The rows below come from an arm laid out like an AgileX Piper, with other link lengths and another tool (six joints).
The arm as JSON. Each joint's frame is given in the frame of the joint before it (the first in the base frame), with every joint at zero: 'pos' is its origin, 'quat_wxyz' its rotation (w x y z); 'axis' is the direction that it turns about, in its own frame. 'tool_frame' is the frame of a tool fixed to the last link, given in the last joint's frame.
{
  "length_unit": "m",
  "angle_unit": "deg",
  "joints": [
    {
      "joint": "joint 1",
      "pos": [
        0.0,
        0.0,
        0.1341
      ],
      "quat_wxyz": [
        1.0,
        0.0,
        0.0,
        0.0
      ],
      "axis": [
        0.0,
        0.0,
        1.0
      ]
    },
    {
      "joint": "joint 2",
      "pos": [
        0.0,
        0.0,
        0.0
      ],
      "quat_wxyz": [
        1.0,
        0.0,
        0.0,
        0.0
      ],
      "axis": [
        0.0,
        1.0,
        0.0
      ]
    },
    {
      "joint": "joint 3",
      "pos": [
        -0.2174,
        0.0,
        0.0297
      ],
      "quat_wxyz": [
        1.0,
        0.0,
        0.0,
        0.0
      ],
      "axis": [
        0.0,
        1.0,
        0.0
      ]
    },
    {
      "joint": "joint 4",
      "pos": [
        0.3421,
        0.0,
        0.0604
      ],
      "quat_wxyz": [
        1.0,
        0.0,
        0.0,
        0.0
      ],
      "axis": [
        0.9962,
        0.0,
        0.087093
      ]
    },
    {
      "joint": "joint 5",
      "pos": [
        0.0,
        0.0,
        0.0
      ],
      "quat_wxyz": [
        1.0,
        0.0,
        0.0,
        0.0
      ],
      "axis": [
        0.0,
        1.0,
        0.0
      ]
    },
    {
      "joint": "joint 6",
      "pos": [
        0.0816,
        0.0,
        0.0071
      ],
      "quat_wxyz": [
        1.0,
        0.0,
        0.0,
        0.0
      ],
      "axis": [
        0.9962,
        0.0,
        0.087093
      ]
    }
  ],
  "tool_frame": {
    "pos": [
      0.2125,
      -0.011,
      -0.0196
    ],
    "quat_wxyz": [
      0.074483,
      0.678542,
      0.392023,
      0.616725
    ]
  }
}
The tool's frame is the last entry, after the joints.
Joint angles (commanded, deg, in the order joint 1, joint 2, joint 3, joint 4, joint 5, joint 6), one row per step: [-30.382 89.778 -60.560 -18.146 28.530 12.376]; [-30.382 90.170 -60.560 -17.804 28.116 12.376]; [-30.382 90.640 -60.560 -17.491 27.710 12.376]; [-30.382 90.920 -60.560 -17.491 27.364 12.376]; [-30.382 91.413 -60.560 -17.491 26.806 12.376]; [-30.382 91.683 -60.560 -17.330 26.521 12.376]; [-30.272 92.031 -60.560 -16.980 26.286 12.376]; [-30.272 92.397 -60.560 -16.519 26.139 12.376]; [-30.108 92.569 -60.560 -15.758 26.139 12.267]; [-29.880 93.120 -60.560 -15.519 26.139 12.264]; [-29.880 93.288 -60.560 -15.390 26.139 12.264]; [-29.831 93.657 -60.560 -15.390 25.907 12.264]
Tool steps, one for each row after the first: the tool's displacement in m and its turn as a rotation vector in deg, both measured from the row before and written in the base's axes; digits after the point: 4 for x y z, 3 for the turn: [0.0014 0.0010 -0.0028 0.313 -0.186 -0.025]; [0.0011 0.0010 -0.0035 0.332 -0.098 -0.020]; [0.0009 0.0000 -0.0017 0.013 -0.066 0.094]; [0.0013 0.0000 -0.0031 0.043 -0.070 0.151]; [0.0008 0.0005 -0.0019 0.156 -0.094 0.006]; [0.0012 0.0019 -0.0028 0.360 -0.067 0.017]; [0.0002 0.0015 -0.0033 0.486 -0.023 -0.169]; [0.0012 0.0033 -0.0021 0.622 -0.148 -0.095]; [0.0000 0.0031 -0.0051 0.458 0.372 0.121]; [-0.0003 0.0006 -0.0016 0.183 0.089 -0.060]; [0.0003 0.0006 -0.0027 0.097 0.112 0.103]
